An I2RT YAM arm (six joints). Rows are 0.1 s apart.
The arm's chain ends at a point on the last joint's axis. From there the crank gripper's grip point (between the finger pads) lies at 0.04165 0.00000 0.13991 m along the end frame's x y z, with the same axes.
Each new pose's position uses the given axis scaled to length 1; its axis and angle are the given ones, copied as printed.
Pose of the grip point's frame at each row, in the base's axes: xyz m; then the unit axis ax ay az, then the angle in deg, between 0 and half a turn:
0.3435, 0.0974, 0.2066, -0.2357, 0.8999, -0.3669, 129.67
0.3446, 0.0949, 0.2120, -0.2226, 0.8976, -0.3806, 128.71
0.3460, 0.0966, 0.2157, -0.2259, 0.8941, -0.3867, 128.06
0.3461, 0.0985, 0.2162, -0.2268, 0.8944, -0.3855, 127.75
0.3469, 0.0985, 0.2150, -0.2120, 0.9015, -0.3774, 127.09
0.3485, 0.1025, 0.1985, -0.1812, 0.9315, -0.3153, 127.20
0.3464, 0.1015, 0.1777, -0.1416, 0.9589, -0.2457, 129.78
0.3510, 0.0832, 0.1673, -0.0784, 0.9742, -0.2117, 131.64
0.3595, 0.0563, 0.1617, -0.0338, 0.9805, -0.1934, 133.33
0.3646, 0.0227, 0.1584, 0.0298, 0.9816, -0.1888, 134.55
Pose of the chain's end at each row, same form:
0.2496, 0.1739, 0.2880, -0.2357, 0.8999, -0.3669, 129.67
0.2500, 0.1742, 0.2900, -0.2226, 0.8976, -0.3806, 128.71
0.2500, 0.1762, 0.2916, -0.2259, 0.8941, -0.3867, 128.06
0.2495, 0.1775, 0.2919, -0.2268, 0.8944, -0.3855, 127.75
0.2505, 0.1764, 0.2920, -0.2120, 0.9015, -0.3774, 127.09
0.2548, 0.1700, 0.2879, -0.1812, 0.9315, -0.3153, 127.20
0.2606, 0.1575, 0.2817, -0.1416, 0.9589, -0.2457, 129.78
0.2725, 0.1349, 0.2790, -0.0784, 0.9742, -0.2117, 131.64
0.2867, 0.1058, 0.2781, -0.0338, 0.9805, -0.1934, 133.33
0.2972, 0.0733, 0.2776, 0.0298, 0.9816, -0.1888, 134.55

